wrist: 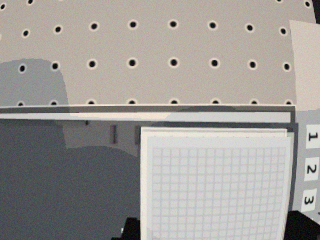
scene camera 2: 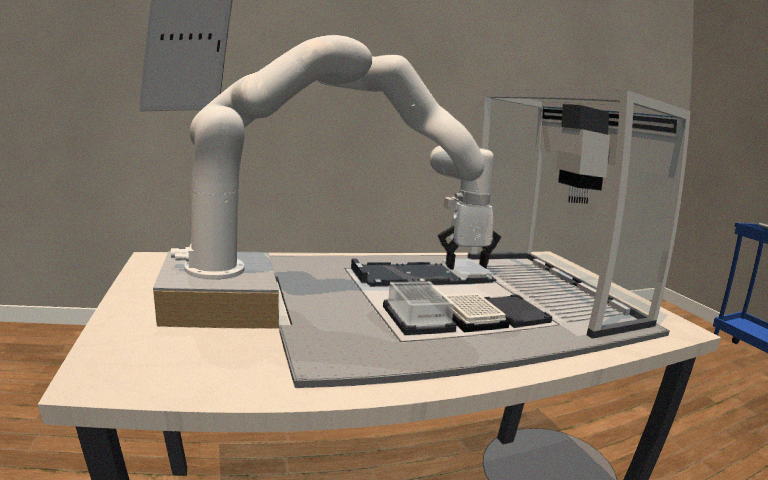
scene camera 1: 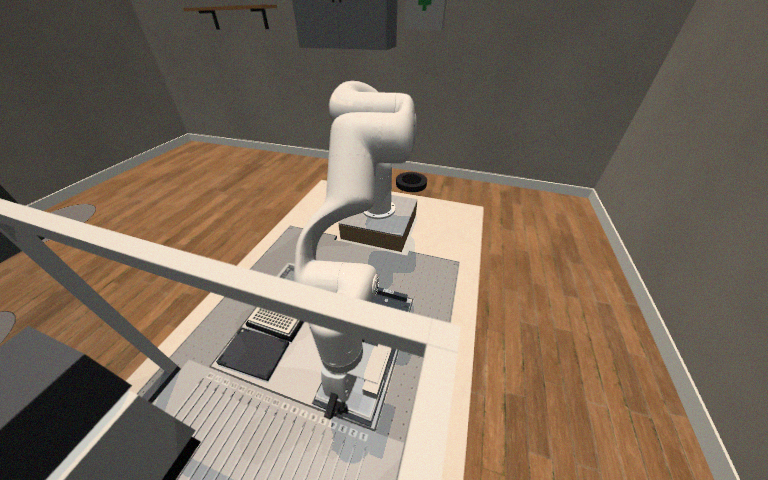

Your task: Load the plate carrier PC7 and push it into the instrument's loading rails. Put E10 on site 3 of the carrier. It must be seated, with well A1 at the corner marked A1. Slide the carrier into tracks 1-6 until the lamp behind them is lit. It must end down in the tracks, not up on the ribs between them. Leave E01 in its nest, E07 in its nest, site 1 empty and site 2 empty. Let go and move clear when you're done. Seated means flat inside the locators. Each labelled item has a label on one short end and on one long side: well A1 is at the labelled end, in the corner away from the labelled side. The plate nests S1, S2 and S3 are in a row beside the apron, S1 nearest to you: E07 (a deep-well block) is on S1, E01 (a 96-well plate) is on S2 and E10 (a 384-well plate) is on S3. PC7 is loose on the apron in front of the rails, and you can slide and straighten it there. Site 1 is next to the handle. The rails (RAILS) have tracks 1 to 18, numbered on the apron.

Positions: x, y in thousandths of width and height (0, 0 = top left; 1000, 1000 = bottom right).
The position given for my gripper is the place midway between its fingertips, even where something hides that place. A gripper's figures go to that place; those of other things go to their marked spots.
Scene:
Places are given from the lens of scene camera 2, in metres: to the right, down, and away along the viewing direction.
my gripper (scene camera 2: 607, 557): 0.20, 0.07, 1.23
plate carrier PC7 (scene camera 2: 489, 572): -0.02, 0.08, 1.16

